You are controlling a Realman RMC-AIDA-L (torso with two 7-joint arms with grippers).
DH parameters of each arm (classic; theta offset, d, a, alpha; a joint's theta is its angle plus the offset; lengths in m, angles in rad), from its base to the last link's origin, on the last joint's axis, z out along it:
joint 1: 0 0.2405 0 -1.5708
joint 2: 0 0 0 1.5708
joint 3: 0 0.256 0 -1.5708
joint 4: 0 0 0 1.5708
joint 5: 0 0.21 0 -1.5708
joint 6: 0 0 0 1.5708
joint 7: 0 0.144 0 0
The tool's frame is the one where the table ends.
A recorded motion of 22 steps. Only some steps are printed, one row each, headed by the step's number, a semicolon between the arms.
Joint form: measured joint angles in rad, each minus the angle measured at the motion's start. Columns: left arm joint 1, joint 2, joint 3, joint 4, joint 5, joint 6, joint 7; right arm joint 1, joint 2, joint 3, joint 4, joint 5, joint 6, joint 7.
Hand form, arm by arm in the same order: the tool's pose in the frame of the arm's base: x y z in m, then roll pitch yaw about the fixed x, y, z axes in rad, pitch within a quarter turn. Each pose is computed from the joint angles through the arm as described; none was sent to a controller.
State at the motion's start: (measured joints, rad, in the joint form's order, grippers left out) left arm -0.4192 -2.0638 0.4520 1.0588 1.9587 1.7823 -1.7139; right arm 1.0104 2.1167 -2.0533 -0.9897 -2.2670 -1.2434 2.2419
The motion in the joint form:
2: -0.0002 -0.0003 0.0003 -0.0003 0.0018 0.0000 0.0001; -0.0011 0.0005 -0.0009 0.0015 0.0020 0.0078 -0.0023
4: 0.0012 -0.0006 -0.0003 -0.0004 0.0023 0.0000 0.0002; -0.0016 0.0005 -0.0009 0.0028 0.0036 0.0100 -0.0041
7: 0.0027 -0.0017 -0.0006 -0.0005 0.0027 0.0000 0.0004; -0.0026 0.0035 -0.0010 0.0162 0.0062 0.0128 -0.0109
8: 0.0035 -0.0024 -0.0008 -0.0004 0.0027 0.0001 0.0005; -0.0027 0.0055 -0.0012 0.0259 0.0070 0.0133 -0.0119
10: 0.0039 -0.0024 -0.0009 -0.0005 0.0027 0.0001 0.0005; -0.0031 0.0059 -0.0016 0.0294 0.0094 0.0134 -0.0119
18: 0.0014 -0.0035 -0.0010 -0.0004 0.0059 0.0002 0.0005; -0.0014 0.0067 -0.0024 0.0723 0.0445 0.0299 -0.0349
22: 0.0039 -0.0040 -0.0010 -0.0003 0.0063 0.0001 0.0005; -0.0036 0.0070 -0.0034 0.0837 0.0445 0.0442 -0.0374
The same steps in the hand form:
2: -0.2695 0.3109 0.1087 -2.8513 -0.6852 0.4876; 0.0828 0.3181 -0.1493 3.0574 -0.4833 0.2180
4: -0.2701 0.3104 0.1086 -2.8514 -0.6854 0.4895; 0.0829 0.3182 -0.1494 3.0577 -0.4815 0.2177
7: -0.2705 0.3099 0.1082 -2.8523 -0.6859 0.4919; 0.0857 0.3180 -0.1506 3.0531 -0.4841 0.2140
8: -0.2706 0.3097 0.1080 -2.8528 -0.6864 0.4929; 0.0878 0.3178 -0.1514 3.0510 -0.4882 0.2082
10: -0.2708 0.3096 0.1080 -2.8529 -0.6865 0.4934; 0.0886 0.3176 -0.1516 3.0497 -0.4887 0.2046
18: -0.2702 0.3101 0.1073 -2.8547 -0.6844 0.4935; 0.0951 0.3179 -0.1541 3.0388 -0.4797 0.1828
22: -0.2710 0.3094 0.1071 -2.8551 -0.6843 0.4964; 0.0976 0.3195 -0.1549 3.0489 -0.4789 0.1747

